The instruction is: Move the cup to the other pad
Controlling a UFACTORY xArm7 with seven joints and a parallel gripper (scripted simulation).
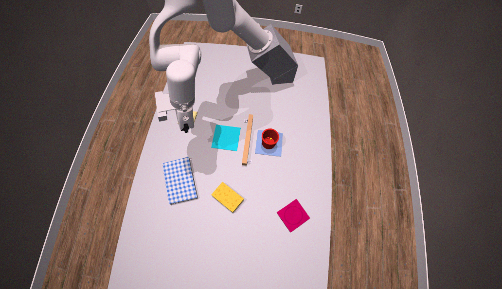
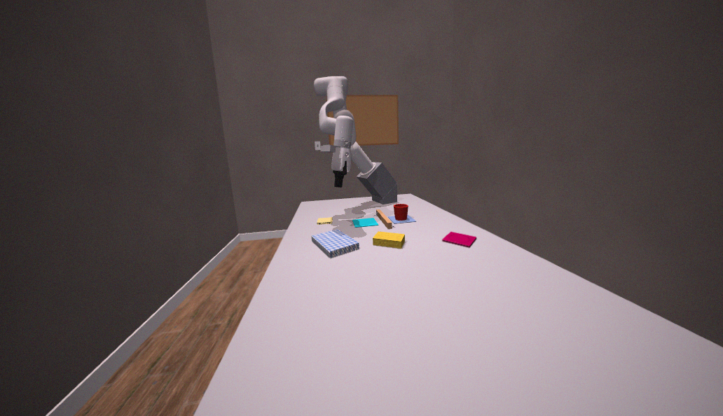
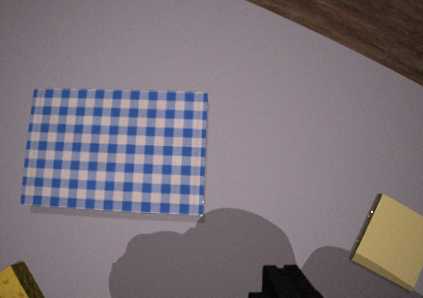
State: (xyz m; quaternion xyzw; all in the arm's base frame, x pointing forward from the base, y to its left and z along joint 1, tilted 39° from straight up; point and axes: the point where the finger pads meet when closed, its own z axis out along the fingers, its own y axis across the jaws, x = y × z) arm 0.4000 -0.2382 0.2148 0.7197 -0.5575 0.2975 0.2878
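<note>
The red cup lies 320 mm to the left of my hand and 200 mm below it. Round my hand: wooden rail (30 mm behind, 230 mm to the left, 220 mm below); cyan pad (50 mm behind, 140 mm to the left, 230 mm below); yellow sponge (220 mm ahead, 130 mm to the left, 210 mm below).
</note>
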